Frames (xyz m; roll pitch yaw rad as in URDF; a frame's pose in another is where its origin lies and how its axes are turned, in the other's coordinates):
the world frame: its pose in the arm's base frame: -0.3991 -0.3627 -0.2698 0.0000 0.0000 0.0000
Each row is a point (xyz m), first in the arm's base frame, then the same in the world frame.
Working: the arm's base frame: its pose in the world frame: 0.3991 0.3627 0.2698 0.0000 0.0000 0.0000

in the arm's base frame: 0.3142 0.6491 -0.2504
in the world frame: 0.7133 1.0118 0.0194
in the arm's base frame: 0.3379 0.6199 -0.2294
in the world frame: 0.7370 0.9826 0.0404
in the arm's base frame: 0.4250 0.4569 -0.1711
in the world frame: 0.8241 0.8196 0.0987
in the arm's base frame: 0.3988 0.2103 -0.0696
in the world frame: 0.7979 0.5730 0.2002
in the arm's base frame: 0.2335 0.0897 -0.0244
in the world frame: 0.6326 0.4524 0.2454
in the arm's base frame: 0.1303 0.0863 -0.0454
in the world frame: 0.5294 0.4490 0.2244
